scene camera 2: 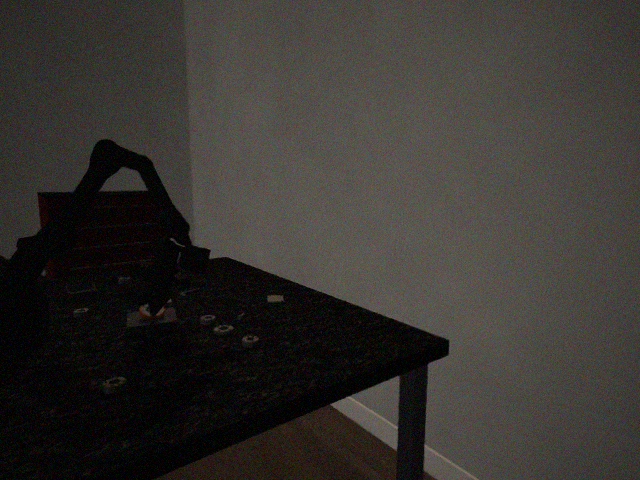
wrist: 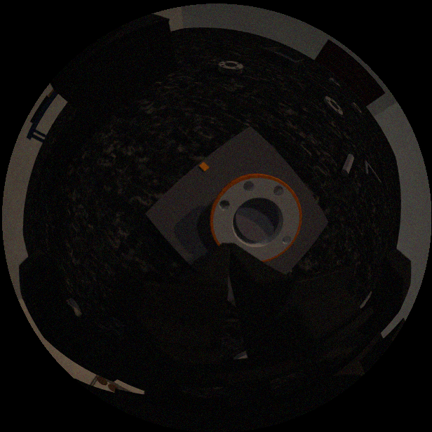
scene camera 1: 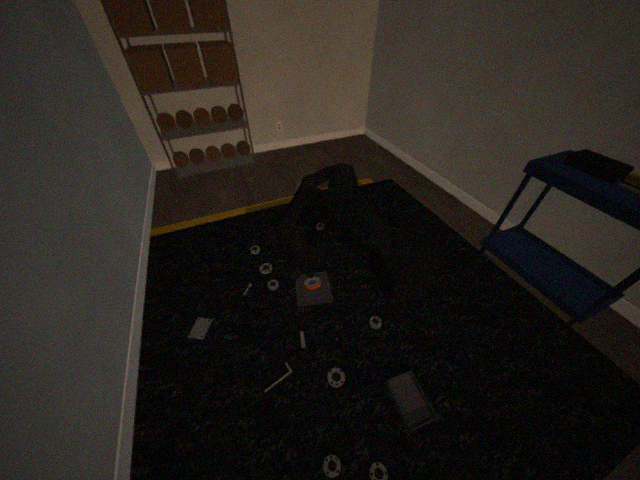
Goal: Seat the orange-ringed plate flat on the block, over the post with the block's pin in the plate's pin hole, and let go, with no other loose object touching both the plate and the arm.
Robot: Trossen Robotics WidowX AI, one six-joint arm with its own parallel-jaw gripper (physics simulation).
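Frame: origin at the arm's base, x right, y down, z ahead, level; metres.
Seen in the pictures: gripper, fingertip midpoint: (scene camera 2: 152,315) (scene camera 1: 311,277); arm's base at its link origin: (scene camera 2: 18,273) (scene camera 1: 400,253).
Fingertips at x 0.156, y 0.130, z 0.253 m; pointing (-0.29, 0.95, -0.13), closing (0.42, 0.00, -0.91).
Offsets run from my fingertips to a thing's top centre. "spot": to the spot under its first point.
The orange-ringed plate {dx -0.026, dy -0.020, dz +0.010 m} (scene camera 1: 312,287) (scene camera 2: 142,313) (wrist: 263,187) lies over the grey block {dx -0.028, dy -0.004, dz +0.010 m} (scene camera 1: 314,298) (scene camera 2: 168,316) (wrist: 250,150), its holed face up and looking near level. In the wrist view an orange mark (wrist: 204,166) sits at the block's edge. Through the plate's centre hole a grey surface with a dark shadow shows; the post and pin cannot be made out, so whether the pin is in its hole cannot be told. My gripper (scene camera 2: 153,312) (wrist: 226,248) is shut and empty. Its tips are together above the plate's near rim, hiding part of it; whether they touch it is unclear.
Loose pale rings {dx -0.324, dy +0.028, dz +0.100 m} (scene camera 1: 329,377) (wrist: 231,72) lie around the block, several beside it. A pale cylinder {dx -0.178, dy +0.025, dz +0.131 m} (scene camera 1: 302,339) (wrist: 348,165), a hex key {dx -0.236, dy +0.032, dz +0.245 m} (scene camera 1: 279,380), a light card {dx +0.025, dy +0.032, dz +0.401 m} (scene camera 1: 200,328) (scene camera 2: 275,298) and a grey tray {spot: dx -0.528, dy +0.014, dz -0.021 m} (scene camera 1: 423,424) are on the table. A blue cart (scene camera 1: 547,263) stands beyond.
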